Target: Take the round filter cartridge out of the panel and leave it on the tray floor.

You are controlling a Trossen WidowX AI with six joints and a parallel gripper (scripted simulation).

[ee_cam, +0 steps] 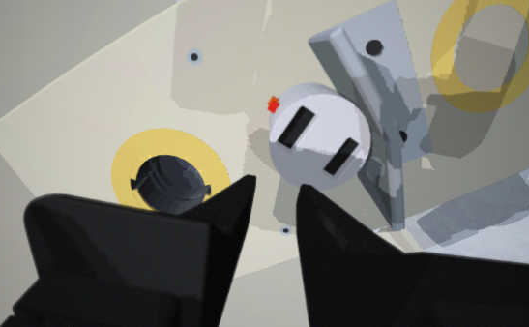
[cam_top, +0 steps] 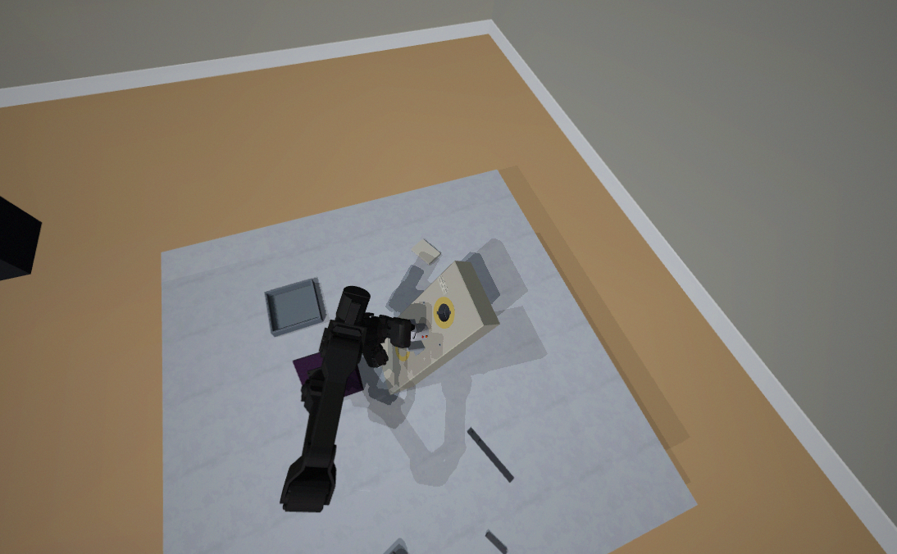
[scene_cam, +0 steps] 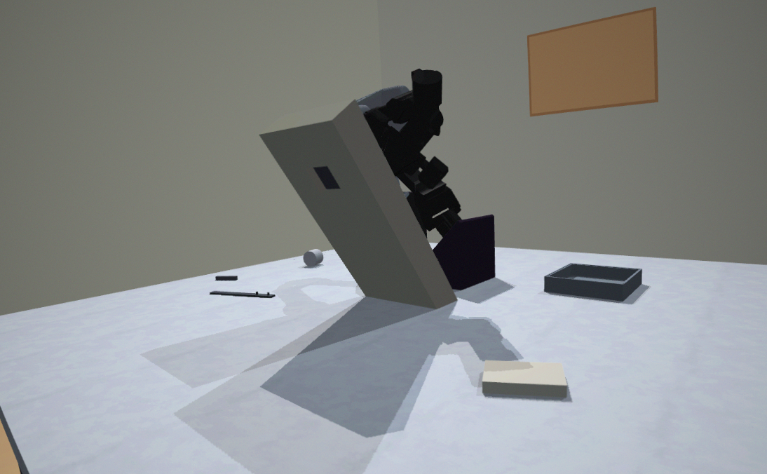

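My gripper tip is now 1 cm to the left of the round filter cartridge and 3 cm above it. The rest, counted from my gripper tip: small grey cylinder 20 cm behind, 48 cm to the right, 22 cm below; grey tray 33 cm behind, 27 cm to the left, 24 cm below; cream flat block 15 cm ahead, 35 cm to the left, 24 cm below.
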